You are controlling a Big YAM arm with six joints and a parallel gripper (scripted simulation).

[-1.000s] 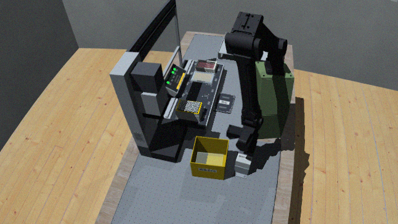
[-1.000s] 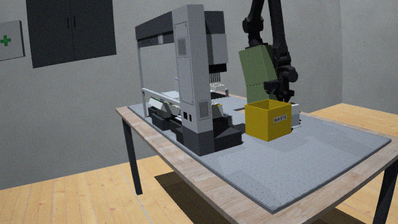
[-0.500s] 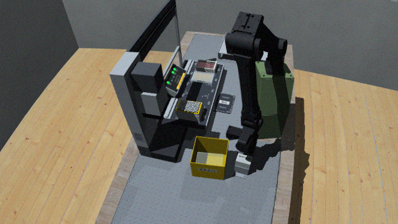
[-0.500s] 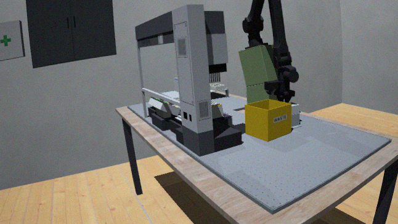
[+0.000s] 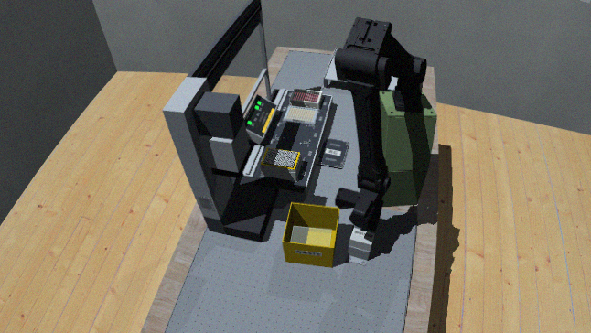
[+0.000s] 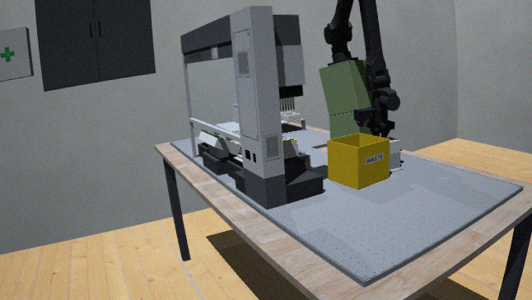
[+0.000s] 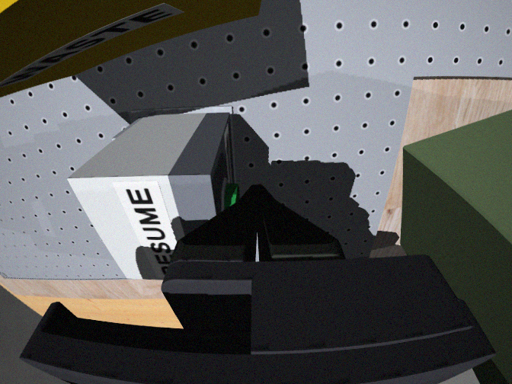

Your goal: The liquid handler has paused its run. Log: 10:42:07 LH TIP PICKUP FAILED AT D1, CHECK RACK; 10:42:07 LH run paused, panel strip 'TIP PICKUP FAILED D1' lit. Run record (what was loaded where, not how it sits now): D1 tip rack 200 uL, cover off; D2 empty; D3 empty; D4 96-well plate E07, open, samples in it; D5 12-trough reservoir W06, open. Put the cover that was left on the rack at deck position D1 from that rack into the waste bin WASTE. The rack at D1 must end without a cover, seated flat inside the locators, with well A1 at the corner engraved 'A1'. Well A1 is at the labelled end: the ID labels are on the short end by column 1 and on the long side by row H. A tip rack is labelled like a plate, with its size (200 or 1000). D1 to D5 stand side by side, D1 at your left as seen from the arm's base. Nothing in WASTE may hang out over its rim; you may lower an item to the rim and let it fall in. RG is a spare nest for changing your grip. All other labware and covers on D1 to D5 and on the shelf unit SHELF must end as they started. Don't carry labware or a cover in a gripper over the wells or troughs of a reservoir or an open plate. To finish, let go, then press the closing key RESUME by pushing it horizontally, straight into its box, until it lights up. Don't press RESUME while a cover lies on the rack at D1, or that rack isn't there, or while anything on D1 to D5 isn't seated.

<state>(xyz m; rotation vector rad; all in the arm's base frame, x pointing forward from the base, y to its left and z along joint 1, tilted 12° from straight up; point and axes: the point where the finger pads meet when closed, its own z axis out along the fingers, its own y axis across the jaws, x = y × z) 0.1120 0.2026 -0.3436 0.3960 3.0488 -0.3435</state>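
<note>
Right now my hand is 3 cm to the right of the grey resume box, 1 cm short of it and 1 cm above it. Also, from my hand: clear cover 18 cm ahead, 5 cm below, 3 cm to the left; yellow tip rack 32 cm ahead, 23 cm to the right, 2 cm above; yellow waste bin 17 cm ahead, 4 cm to the left, 3 cm below.
</note>
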